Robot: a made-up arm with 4 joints. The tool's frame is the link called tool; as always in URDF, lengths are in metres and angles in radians. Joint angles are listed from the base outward.
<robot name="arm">
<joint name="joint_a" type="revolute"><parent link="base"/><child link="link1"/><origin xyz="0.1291 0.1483 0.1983" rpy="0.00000 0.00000 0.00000"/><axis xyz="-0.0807 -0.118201 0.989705"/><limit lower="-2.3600" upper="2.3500"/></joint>
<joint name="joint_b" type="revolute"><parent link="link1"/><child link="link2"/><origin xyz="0.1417 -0.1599 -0.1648" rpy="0.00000 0.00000 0.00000"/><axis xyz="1 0 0"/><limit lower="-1.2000" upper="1.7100"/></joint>
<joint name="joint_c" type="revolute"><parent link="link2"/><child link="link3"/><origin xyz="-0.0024 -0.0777 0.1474" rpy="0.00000 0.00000 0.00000"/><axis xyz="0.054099 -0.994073 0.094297"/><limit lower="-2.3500" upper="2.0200"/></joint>
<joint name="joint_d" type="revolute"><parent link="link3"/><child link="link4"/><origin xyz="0.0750 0.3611 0.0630" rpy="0.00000 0.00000 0.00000"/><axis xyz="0 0 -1"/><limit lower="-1.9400" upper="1.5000"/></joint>
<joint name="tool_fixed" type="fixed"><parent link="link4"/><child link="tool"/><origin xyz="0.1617 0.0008 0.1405" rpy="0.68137 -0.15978 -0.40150"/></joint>
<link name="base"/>
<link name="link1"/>
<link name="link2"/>
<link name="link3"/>
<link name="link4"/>
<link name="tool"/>
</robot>
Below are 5 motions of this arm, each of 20 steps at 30 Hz.
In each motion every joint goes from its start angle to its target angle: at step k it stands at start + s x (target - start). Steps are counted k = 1, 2, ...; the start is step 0. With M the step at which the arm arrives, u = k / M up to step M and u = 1 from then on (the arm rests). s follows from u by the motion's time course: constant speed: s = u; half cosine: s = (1 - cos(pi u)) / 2; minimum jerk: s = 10 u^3 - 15 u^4 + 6 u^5.
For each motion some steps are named. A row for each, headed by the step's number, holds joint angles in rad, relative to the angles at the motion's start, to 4 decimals.
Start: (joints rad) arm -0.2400 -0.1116 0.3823 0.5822
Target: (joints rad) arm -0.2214 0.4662 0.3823 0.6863
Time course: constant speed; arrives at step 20
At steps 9, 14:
9: 0.0084 0.2600 0.0000 0.0468
14: 0.0130 0.4045 0.0000 0.0729

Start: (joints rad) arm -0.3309 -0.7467 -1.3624 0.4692
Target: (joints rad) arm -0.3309 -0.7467 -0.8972 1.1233
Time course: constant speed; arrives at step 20
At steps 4, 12, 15, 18, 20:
4: 0.0000 0.0000 0.0930 0.1308
12: 0.0000 0.0000 0.2791 0.3925
15: 0.0000 0.0000 0.3489 0.4906
18: 0.0000 0.0000 0.4187 0.5887
20: 0.0000 0.0000 0.4652 0.6541

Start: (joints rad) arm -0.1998 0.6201 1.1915 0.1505
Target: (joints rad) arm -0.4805 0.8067 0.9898 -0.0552
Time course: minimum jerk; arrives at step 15
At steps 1, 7, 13, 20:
1: -0.0008 0.0005 -0.0005 -0.0006
7: -0.1229 0.0817 -0.0883 -0.0900
13: -0.2753 0.1830 -0.1978 -0.2017
20: -0.2807 0.1866 -0.2017 -0.2057

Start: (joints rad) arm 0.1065 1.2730 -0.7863 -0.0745
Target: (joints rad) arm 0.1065 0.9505 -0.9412 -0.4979
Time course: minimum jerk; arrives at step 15
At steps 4, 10, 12, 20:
4: 0.0000 -0.0393 -0.0189 -0.0516
10: 0.0000 -0.2548 -0.1224 -0.3345
12: 0.0000 -0.3038 -0.1459 -0.3989
20: 0.0000 -0.3225 -0.1549 -0.4234

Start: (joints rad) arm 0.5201 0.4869 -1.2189 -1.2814
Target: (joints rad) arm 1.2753 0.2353 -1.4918 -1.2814
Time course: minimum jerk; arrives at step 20
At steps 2, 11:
2: 0.0065 -0.0022 -0.0023 0.0000
11: 0.4479 -0.1492 -0.1619 0.0000

